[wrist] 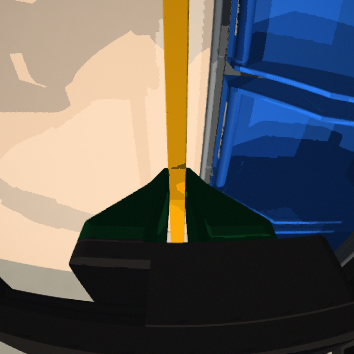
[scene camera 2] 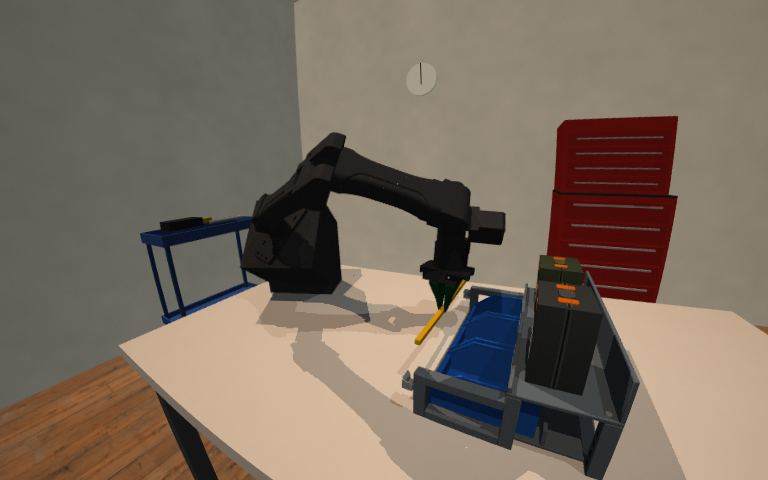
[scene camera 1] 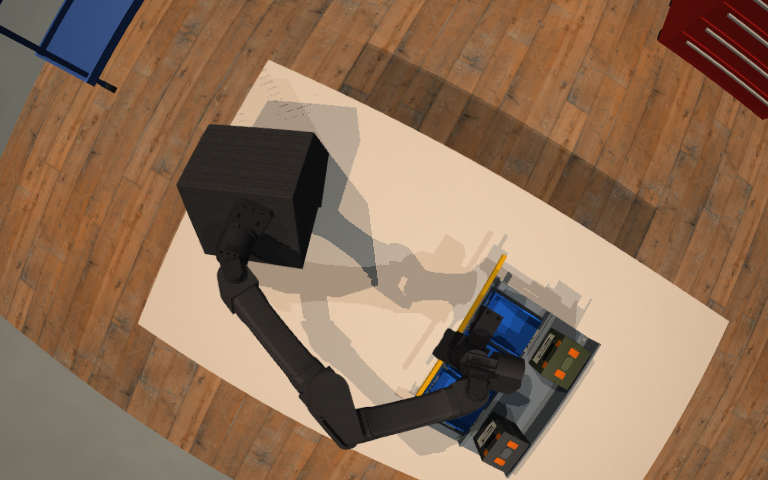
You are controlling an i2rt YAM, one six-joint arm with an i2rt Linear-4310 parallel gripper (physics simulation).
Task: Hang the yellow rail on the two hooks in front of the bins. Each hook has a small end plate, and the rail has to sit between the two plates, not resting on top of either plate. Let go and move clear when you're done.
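Frame: origin at the arm's base, x right, y down, z ahead, level; metres.
Seen in the pictures: gripper, fingertip midpoint: (wrist: pixel 176 176) (scene camera 2: pixel 442 310); arm's base, link origin: (scene camera 2: pixel 281 231) (scene camera 1: pixel 242 229).
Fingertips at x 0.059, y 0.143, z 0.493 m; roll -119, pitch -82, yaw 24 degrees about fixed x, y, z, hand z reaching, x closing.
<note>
Offsets run from my fingertips to a thing's top centre. "*": to the spot under its first point.
The yellow rail @[dz +0.006, dx -0.047, dy -0.014 m] (scene camera 1: pixel 482 292) (scene camera 2: pixel 430 327) (wrist: pixel 176 100) is held above the table, along the front side of the blue bins (scene camera 1: pixel 512 319) (scene camera 2: pixel 481 353) (wrist: pixel 295 155). My gripper (scene camera 2: pixel 444 307) (wrist: pixel 176 176) points down and is shut on the rail, away from its ends. In the scene camera 2 view, the near grey hook @[* dz -0.018, dx +0.189, dy +0.033 m] (scene camera 2: pixel 407 380) and the far hook @[* dz +0.036, dx -0.178, dy +0.033 m] (scene camera 2: pixel 467 293) stick out from the rack's front corners. The rail appears apart from both. The hooks are hard to make out in the scene camera 1 view, where the arm covers my fingertips.
The grey rack (scene camera 2: pixel 464 412) holds the bins. Behind them stand a dark case @[dz +0.193, dx +0.154, dy -0.133 m] (scene camera 1: pixel 501 447) (scene camera 2: pixel 560 339) and a green case @[dz +0.234, dx -0.073, dy -0.108 m] (scene camera 1: pixel 569 362) (scene camera 2: pixel 557 271). The black arm base (scene camera 1: pixel 249 164) (scene camera 2: pixel 305 249) stands at the table's other end. A blue cart and red cabinet stand farther off.
</note>
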